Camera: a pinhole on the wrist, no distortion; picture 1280 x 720 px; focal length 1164.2 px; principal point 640.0 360.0 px. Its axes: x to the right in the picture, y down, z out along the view. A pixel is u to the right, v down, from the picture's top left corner.
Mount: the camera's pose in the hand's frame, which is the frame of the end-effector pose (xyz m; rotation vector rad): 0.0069 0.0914 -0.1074 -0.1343 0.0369 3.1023
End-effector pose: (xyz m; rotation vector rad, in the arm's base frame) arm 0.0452 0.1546 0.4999 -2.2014 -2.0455 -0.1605
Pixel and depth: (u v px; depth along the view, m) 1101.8 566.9 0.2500
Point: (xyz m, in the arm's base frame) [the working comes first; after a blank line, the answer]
In the camera's frame: 0.0992 0.0444 0.2500

0.0917 0.0601 0.3472
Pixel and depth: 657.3 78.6 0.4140
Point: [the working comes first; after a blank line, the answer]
In the camera's frame: 0.0062 -0.1001 0.4140

0.2408 0.1606 0.1920
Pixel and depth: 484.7 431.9 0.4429
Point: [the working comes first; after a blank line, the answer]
In the camera's frame: -0.0591 0.0274 0.4429

0.1161 0.2328 0.1680
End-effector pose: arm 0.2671 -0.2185 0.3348 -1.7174 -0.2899 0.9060
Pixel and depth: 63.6 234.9 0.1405
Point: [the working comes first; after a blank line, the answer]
In the camera's frame: -0.0696 -0.0151 0.1405

0.2575 -0.1900 0.2071
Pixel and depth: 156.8 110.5 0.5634
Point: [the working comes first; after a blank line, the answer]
In the camera's frame: -0.2338 -0.1207 0.5634

0.0179 0.1597 0.0139
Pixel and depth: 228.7 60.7 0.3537
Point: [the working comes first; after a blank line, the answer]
In the camera's frame: -0.1250 -0.0909 0.3537

0.1150 -0.0401 0.0999
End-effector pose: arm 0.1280 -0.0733 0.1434 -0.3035 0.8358 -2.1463
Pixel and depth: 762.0 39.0 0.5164
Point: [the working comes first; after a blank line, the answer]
In the camera's frame: 0.0541 -0.1424 0.5164

0.5182 -0.3094 0.2864
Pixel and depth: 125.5 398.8 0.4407
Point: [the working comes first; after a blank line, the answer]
In the camera's frame: -0.1948 0.0147 0.4407

0.2324 -0.3953 0.3434
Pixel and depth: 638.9 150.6 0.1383
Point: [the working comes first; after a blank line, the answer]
In the camera's frame: -0.0001 -0.0249 0.1383

0.2157 -0.1399 0.0877
